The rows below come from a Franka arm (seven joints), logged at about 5 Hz.
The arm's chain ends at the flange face. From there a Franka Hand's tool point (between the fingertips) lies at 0.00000 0.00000 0.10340 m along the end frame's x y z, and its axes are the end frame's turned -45 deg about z.
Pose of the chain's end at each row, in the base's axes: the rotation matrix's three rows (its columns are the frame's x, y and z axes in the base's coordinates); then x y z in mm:
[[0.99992, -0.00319, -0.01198], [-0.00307, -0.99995, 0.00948], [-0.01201, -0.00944, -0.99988]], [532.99, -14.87, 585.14]
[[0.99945, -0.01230, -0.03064], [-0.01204, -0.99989, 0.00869], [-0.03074, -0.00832, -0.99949]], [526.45, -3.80, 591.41]
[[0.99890, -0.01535, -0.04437], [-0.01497, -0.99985, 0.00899], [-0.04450, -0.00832, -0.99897]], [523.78, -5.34, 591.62]
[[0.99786, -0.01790, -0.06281], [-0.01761, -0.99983, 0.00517], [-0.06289, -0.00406, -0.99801]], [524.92, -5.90, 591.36]
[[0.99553, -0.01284, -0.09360], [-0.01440, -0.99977, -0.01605], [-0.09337, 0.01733, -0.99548]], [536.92, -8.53, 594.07]
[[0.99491, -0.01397, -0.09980], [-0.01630, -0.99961, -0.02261], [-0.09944, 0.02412, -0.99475]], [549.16, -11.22, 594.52]
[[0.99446, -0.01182, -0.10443], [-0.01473, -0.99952, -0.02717], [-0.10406, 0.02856, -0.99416]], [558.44, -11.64, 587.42]
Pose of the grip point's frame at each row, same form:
[[0.70931, 0.70479, -0.01198], [0.70490, -0.70924, 0.00948], [-0.00182, -0.01517, -0.99988]], [531.75, -13.89, 481.75]
[[0.71542, 0.69802, -0.03064], [0.69852, -0.71554, 0.00869], [-0.01585, -0.02762, -0.99949]], [523.28, -2.90, 488.06]
[[0.71718, 0.69547, -0.04437], [0.69642, -0.71759, 0.00899], [-0.02558, -0.03735, -0.99897]], [519.19, -4.41, 488.33]
[[0.71825, 0.69294, -0.06281], [0.69453, -0.71944, 0.00517], [-0.04160, -0.04734, -0.99801]], [518.43, -5.37, 488.17]
[[0.71303, 0.69487, -0.09360], [0.69676, -0.71713, -0.01605], [-0.07828, -0.05377, -0.99548]], [527.24, -10.19, 491.14]
[[0.71339, 0.69363, -0.09980], [0.69531, -0.71836, -0.02261], [-0.08737, -0.05326, -0.99475]], [538.84, -13.56, 491.66]
[[0.71155, 0.69483, -0.10443], [0.69635, -0.71718, -0.02717], [-0.09378, -0.05339, -0.99416]], [547.64, -14.45, 484.62]

